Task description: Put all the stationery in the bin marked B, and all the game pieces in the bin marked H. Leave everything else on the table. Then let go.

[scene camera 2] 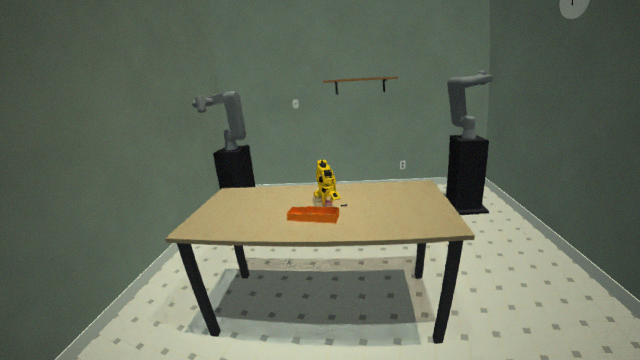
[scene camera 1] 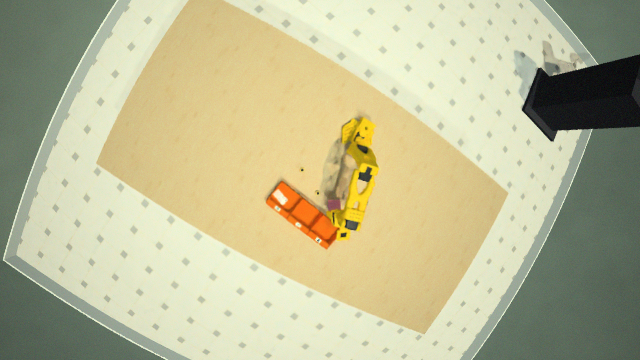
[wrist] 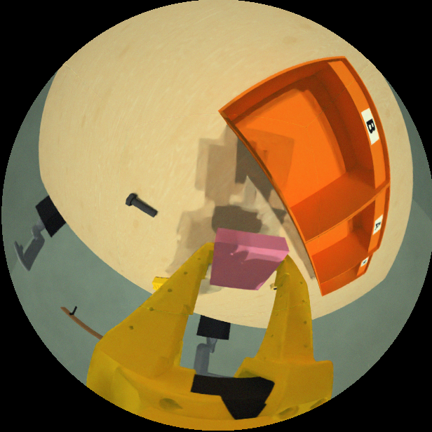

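Seen in the pictures: end effector, tool point: [scene camera 2: 330, 202] [scene camera 1: 340, 211]; arm's base, origin of the base link: [scene camera 1: 353, 140].
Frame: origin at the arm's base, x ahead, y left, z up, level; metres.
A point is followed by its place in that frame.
Note:
My gripper [scene camera 1: 333, 209] @(x 0.220, y 0.069, z 0.053 m) [scene camera 2: 326, 201] @(x 0.220, y 0.069, z 0.053 m) [wrist: 249, 255] is shut on a pink block [scene camera 1: 334, 204] @(x 0.211, y 0.039, z 0.057 m) [scene camera 2: 328, 203] @(x 0.241, y 0.058, z 0.056 m) [wrist: 245, 260]; both jaws press on its sides. It holds the block above the table, just beside the long wall of an orange three-compartment bin [scene camera 1: 298, 226] @(x 0.330, y -0.021, z 0.042 m) [scene camera 2: 313, 217] @(x 0.338, y -0.010, z 0.026 m) [wrist: 277, 195]. In the wrist view the large, near compartment, bin B [wrist: 305, 135], carries the letter B and shows empty, with a shadow across it. The other two labels are too small to read surely, so I cannot tell which is H. A white piece [scene camera 1: 280, 196] @(x 0.278, y -0.116, z 0.014 m) lies in the far end compartment.
A black bolt [scene camera 2: 343, 205] @(x 0.163, y 0.131, z 0.006 m) [wrist: 142, 205] lies on the table [scene camera 1: 210, 110] @(x 0.154, y -0.460, z 0.000 m) [scene camera 2: 395, 215] @(x 0.293, y 0.396, z 0.000 m) [wrist: 125, 90]. Two small brass-coloured nuts, one nearer [scene camera 1: 317, 192] @(x 0.208, y -0.018, z 0.008 m) and one farther [scene camera 1: 301, 169] @(x 0.169, y -0.101, z 0.008 m) from the bin, lie on the arm's side of it. The yellow arm [scene camera 1: 361, 192] @(x 0.138, y 0.045, z 0.208 m) reaches in from behind.

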